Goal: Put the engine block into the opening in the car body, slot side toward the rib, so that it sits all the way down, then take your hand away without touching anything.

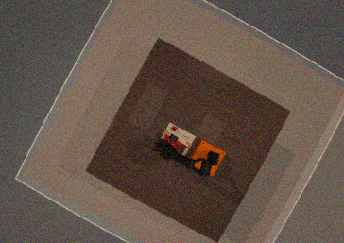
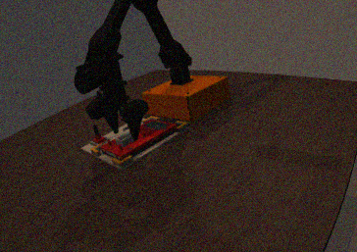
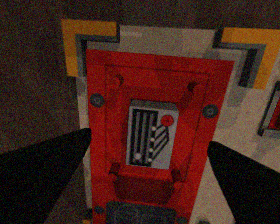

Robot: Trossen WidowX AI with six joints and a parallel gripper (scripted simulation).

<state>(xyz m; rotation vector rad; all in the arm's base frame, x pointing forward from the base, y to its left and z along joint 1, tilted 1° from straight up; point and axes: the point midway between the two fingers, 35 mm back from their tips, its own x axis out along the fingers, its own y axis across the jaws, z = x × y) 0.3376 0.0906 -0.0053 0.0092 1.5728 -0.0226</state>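
Now: gripper tip 20 mm above the engine block. Round my gripper tip: upright peg 20 mm ahead, 130 mm to the right.
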